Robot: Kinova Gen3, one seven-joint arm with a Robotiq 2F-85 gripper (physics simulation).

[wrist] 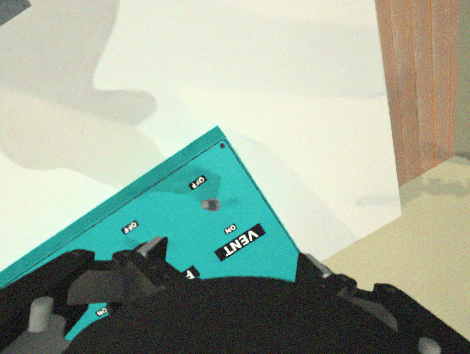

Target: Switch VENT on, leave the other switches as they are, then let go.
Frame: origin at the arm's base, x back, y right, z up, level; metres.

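Seen in the pictures: gripper, fingertip midpoint: (231, 259).
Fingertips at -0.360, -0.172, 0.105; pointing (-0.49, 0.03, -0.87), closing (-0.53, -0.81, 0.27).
Observation:
A point is followed by its place in that frame, as x, y, z.
The teal switch panel (165, 215) @(-0.414, -0.083, -0.085) lies slanted across the lower middle of the wrist view. The VENT switch (211, 204) @(-0.411, -0.155, -0.044) is a short grey-pink lever near the panel's upper corner, between its OFF label (198, 182) @(-0.396, -0.149, -0.089) and its ON label (230, 229) @(-0.476, -0.155, -0.060). Its tip points left in the view, slightly to the OFF side. The VENT label (240, 242) @(-0.501, -0.158, -0.052) is below it. My gripper (231, 259) @(-0.360, -0.172, 0.105) is wide open and empty, one finger over the panel left of the VENT label, the other by the panel's right edge. The left finger and gripper body hide the other switches; part of another label (191, 273) @(-0.508, -0.068, -0.052) shows.
A pale surface (280, 65) @(-0.324, -0.346, -0.161) surrounds the panel. A brown wooden strip (417, 85) stands at the right, with a beige area (430, 225) below it. The corner of a dark grey object (11, 9) @(-0.126, -0.076, -0.141) shows at the top left.

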